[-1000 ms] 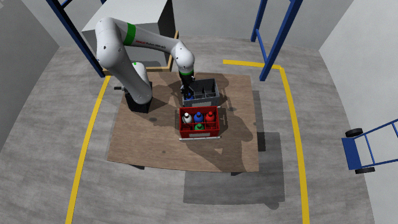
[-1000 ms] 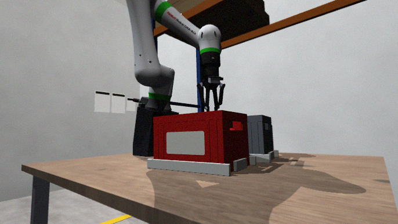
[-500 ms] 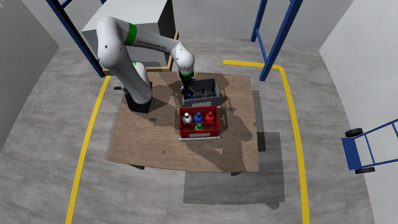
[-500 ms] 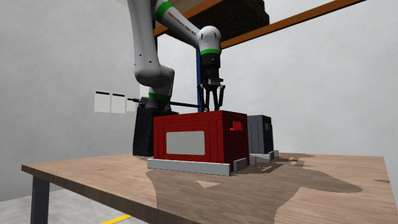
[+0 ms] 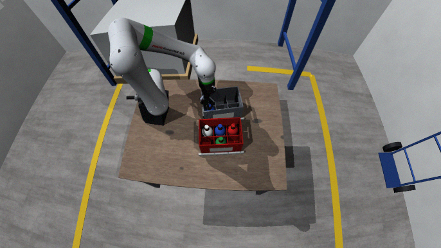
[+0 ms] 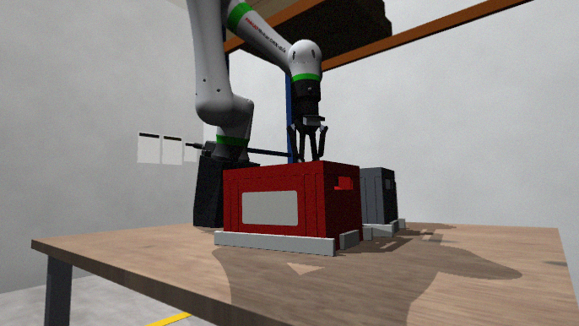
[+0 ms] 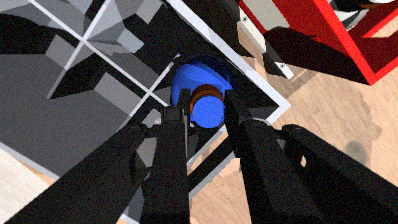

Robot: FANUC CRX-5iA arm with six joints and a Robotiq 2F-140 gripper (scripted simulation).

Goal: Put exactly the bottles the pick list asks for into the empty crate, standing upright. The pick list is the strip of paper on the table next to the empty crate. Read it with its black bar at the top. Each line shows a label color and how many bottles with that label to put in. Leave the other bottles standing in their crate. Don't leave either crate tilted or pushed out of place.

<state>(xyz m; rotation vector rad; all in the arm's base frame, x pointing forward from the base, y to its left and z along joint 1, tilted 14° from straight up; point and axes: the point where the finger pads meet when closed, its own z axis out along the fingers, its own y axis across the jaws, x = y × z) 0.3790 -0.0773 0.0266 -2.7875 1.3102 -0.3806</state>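
The white bottle lies 15 cm to the right of my hand, 10 cm below it and 4 cm behind it. Also, from my hand: red crate 20 cm to the right, 10 cm below, 5 cm ahead; then grey crate 10 cm below, 9 cm ahead, 5 cm to the left; then blue bottle 8 cm below.
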